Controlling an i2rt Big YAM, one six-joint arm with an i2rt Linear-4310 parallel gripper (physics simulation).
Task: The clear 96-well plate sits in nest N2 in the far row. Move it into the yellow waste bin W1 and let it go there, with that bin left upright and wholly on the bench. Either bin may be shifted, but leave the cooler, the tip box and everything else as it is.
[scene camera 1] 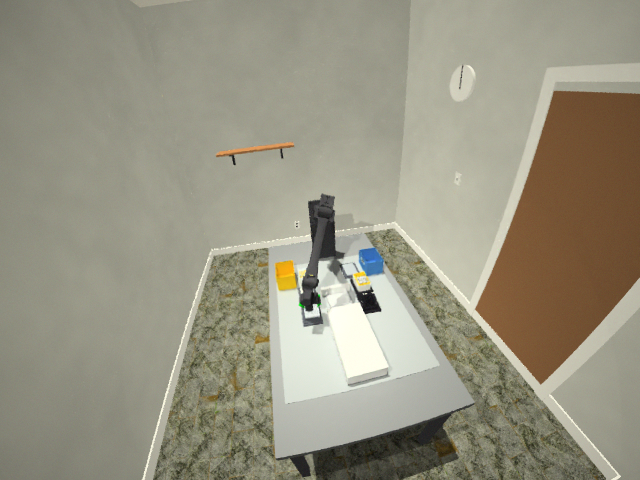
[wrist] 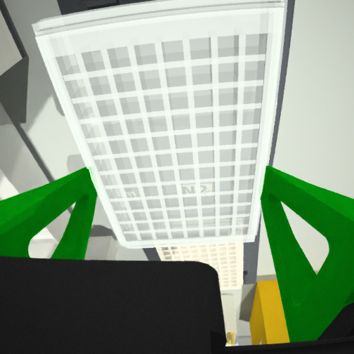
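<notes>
The clear 96-well plate (scene camera 1: 311, 313) (wrist: 170, 125) is between the green fingers of my gripper (scene camera 1: 310, 304) (wrist: 178, 176), which is shut on its two long sides. The plate is raised above nest N2 (scene camera 1: 312, 323), whose label shows through the wells in the wrist view. The plate looks roughly level. The yellow waste bin W1 (scene camera 1: 285, 276) (wrist: 270, 312) stands upright on the bench, at the left edge in the scene view and at the bottom in the wrist view. The inside of the bin is hard to make out.
A cream plate (wrist: 222, 262) sits in the neighbouring nest, towards the arm base. A long white block (scene camera 1: 358, 343) and a white open box (scene camera 1: 330, 290) stand beside the nests. Beyond them are a yellow-and-white box (scene camera 1: 361, 281), a black holder (scene camera 1: 370, 303) and the blue bin (scene camera 1: 371, 262).
</notes>
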